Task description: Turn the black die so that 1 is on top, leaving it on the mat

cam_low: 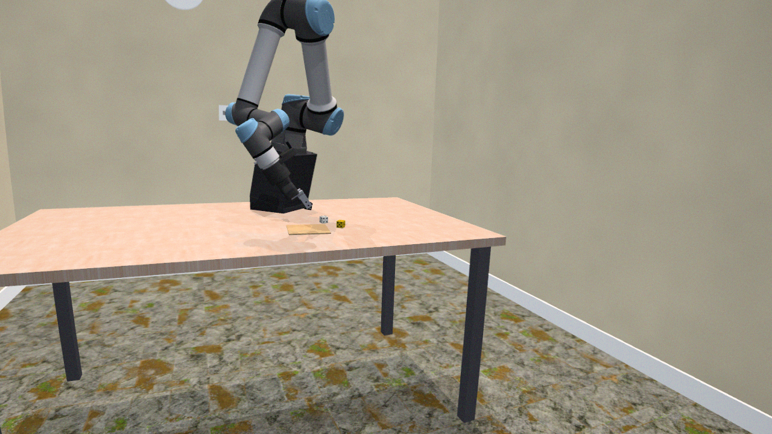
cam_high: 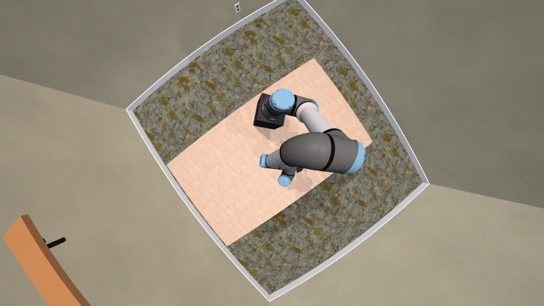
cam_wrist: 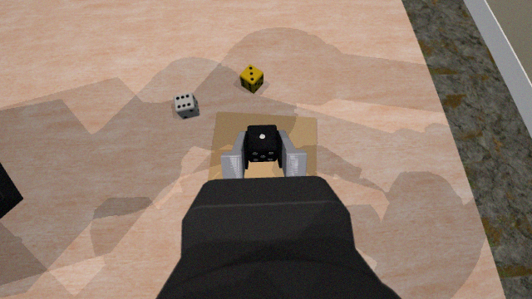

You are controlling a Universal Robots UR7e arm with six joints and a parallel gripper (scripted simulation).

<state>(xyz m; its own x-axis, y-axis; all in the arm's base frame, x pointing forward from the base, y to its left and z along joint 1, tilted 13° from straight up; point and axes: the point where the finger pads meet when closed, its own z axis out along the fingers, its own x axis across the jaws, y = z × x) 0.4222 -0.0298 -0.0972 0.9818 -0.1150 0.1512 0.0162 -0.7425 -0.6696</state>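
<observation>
Now: the black die 10 mm to the left of my hand and 10 mm below it. From my hand the other things lie so: tan mat 90 mm below, 10 mm to the left; white die 100 mm to the left, 90 mm behind, 80 mm below; yellow die 130 mm to the left, 80 mm below.
</observation>
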